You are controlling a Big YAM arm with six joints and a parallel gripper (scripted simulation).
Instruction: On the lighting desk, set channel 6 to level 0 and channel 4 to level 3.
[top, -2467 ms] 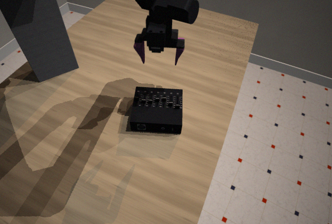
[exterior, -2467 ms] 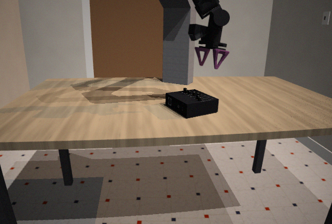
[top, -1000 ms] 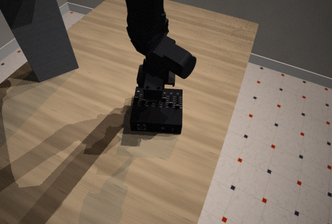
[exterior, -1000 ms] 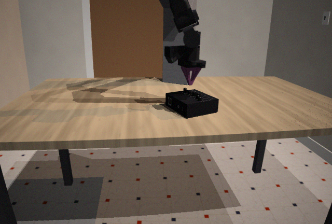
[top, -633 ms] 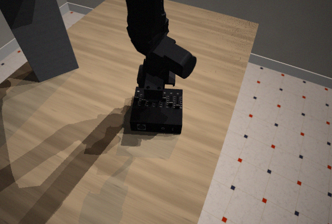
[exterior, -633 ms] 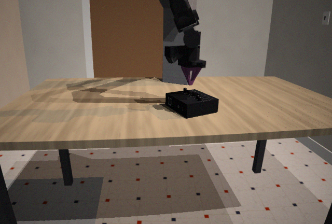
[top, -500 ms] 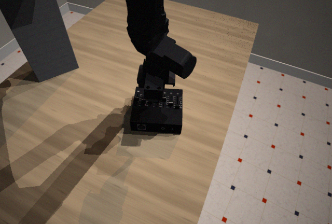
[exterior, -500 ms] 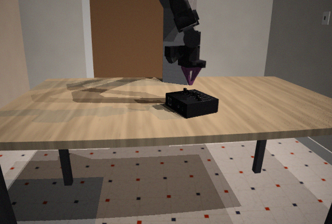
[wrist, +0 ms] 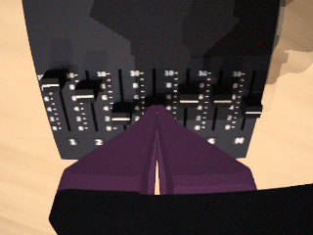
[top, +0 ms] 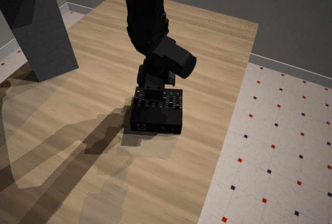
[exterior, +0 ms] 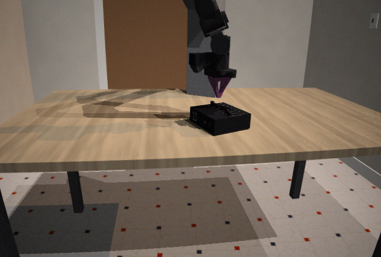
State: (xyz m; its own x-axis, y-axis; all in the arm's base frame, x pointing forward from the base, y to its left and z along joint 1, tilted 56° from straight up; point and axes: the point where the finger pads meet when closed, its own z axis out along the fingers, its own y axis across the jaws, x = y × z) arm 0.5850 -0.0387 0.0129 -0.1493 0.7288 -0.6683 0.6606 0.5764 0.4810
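My gripper is now 2 cm to the right of the channel 4 cap and 4 cm above it. The rest, counted from my hand: channel 5 cap: 2 cm behind, 1 cm to the left, 4 cm below; channel 6 cap: 4 cm behind, 4 cm below; channel 3 cap: 2 cm ahead, 3 cm to the left, 4 cm below.
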